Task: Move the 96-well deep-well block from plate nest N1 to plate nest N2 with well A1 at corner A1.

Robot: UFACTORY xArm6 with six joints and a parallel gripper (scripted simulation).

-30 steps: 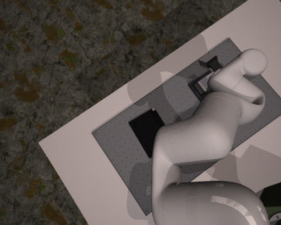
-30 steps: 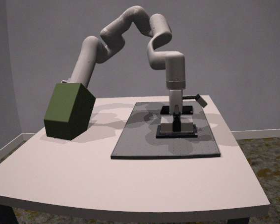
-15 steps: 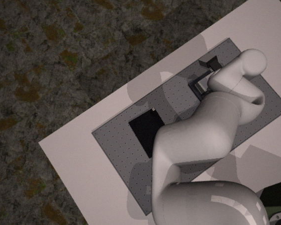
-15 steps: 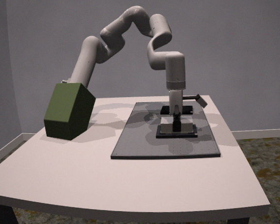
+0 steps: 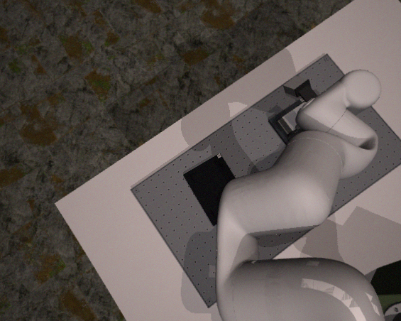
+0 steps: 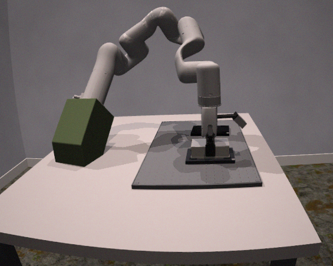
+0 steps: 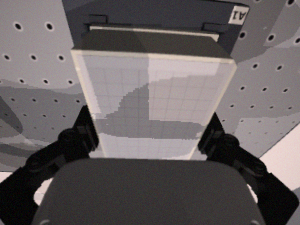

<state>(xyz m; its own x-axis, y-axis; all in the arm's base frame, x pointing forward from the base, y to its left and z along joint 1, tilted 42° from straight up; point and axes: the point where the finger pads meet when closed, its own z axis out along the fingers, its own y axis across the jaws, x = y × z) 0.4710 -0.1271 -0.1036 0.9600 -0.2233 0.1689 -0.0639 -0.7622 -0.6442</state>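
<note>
My hand is right at the deep-well block. Round my hand: nest N2: 30 mm below; black nest: 20 mm ahead, 290 mm to the left, 30 mm below.
</note>
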